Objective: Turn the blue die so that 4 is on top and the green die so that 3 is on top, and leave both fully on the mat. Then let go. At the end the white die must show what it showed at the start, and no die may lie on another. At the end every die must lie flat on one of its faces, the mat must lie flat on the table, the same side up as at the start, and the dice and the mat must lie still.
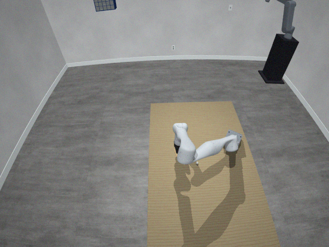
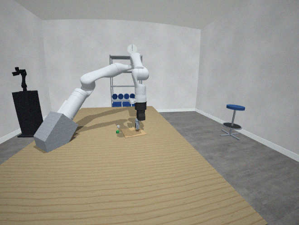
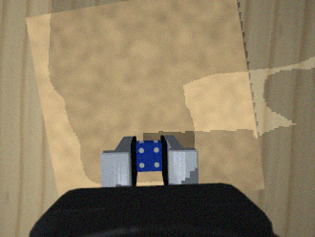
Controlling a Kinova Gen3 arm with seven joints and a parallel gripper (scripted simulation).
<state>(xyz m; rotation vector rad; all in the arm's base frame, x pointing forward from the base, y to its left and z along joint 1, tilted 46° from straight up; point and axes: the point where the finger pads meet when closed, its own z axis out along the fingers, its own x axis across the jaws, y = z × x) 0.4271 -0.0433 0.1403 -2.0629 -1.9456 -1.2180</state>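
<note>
Now: the tan mat 30 mm behind my hand and 40 mm below it. From my hand the other things lie so: green die: 130 mm behind, 10 mm to the right, 30 mm below; blue die: 10 mm below; white die: 130 mm behind, 90 mm to the left, 30 mm below.
</note>
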